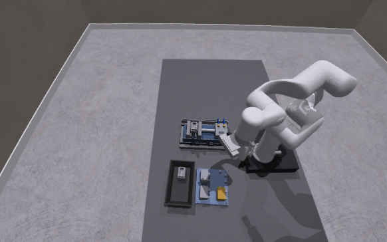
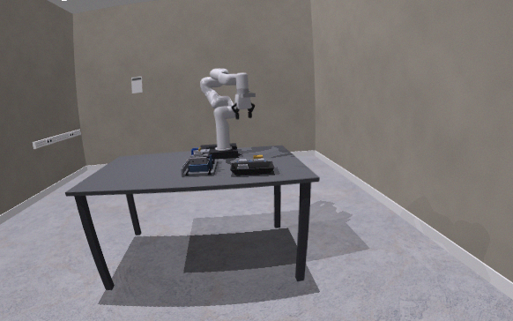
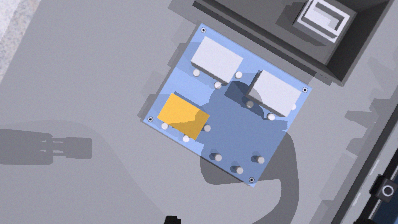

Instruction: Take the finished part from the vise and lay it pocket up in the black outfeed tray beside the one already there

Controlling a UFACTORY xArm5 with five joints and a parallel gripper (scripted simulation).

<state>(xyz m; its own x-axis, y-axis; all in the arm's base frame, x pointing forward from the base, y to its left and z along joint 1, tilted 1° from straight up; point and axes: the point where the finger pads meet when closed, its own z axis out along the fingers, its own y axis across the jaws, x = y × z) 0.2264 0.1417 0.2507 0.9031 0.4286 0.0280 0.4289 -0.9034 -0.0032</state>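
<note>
The blue vise lies 280 mm to the right of my hand, 260 mm below it and 100 mm ahead of it. Also, from my hand: blue plate: 290 mm below, 70 mm ahead, 30 mm to the left; brass block: 270 mm below, 80 mm to the left, 30 mm ahead; grey control box: 280 mm to the right, 220 mm below.
</note>
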